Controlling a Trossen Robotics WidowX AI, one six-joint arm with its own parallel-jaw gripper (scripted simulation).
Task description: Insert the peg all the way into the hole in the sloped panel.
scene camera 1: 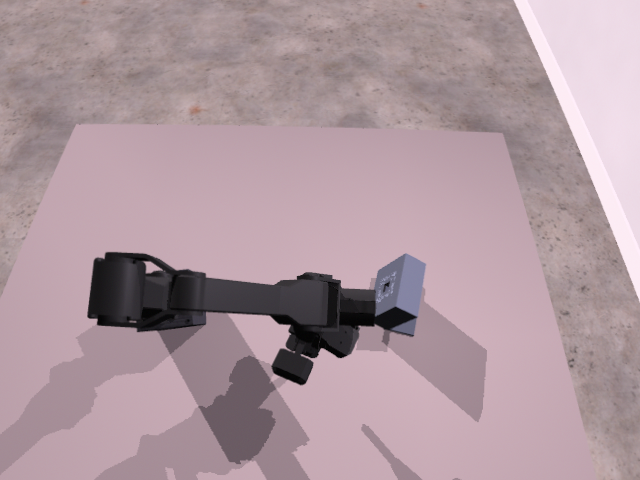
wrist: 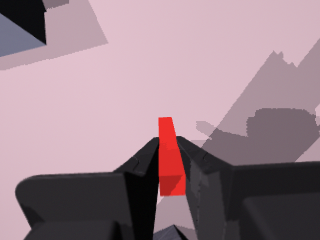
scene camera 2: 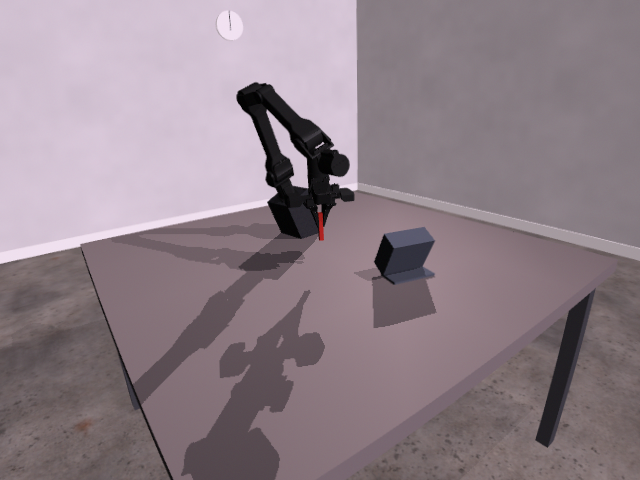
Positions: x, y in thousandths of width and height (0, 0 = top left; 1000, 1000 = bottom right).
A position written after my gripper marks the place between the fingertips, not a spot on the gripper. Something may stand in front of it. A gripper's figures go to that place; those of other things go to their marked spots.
My gripper (wrist: 523, 594): 11 cm from the lens. A red peg (wrist: 536, 715): 8 cm from the lens.
